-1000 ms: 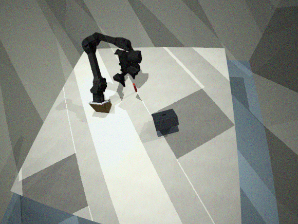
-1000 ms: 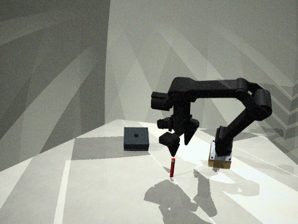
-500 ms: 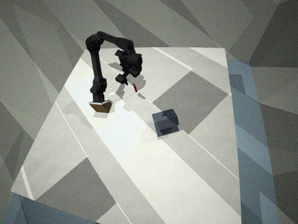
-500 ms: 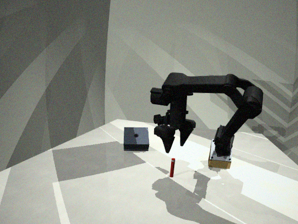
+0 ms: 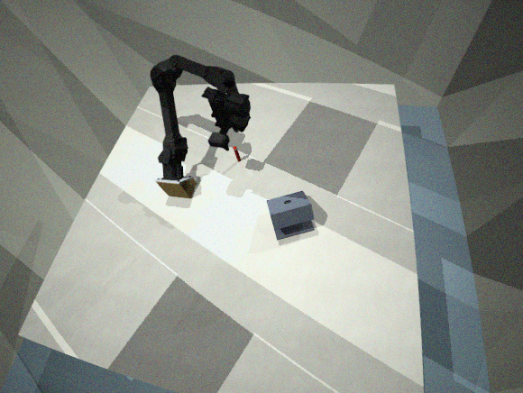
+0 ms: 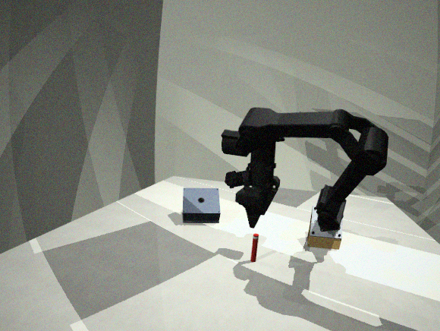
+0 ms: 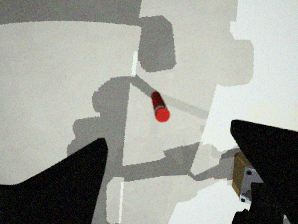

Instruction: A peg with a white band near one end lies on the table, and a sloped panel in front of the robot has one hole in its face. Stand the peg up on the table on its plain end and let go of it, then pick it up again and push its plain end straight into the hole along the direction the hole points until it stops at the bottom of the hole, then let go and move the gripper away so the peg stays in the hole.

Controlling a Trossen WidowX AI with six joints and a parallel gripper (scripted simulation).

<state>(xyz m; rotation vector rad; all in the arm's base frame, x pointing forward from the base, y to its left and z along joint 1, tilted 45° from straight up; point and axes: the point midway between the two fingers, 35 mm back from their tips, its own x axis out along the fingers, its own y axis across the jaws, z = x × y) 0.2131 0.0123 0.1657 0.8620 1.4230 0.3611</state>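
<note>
The red peg is 60 mm below my gripper tip. Also, from my gripper tip: sloped panel (260 mm to the right, 200 mm ahead, 60 mm below).
</note>
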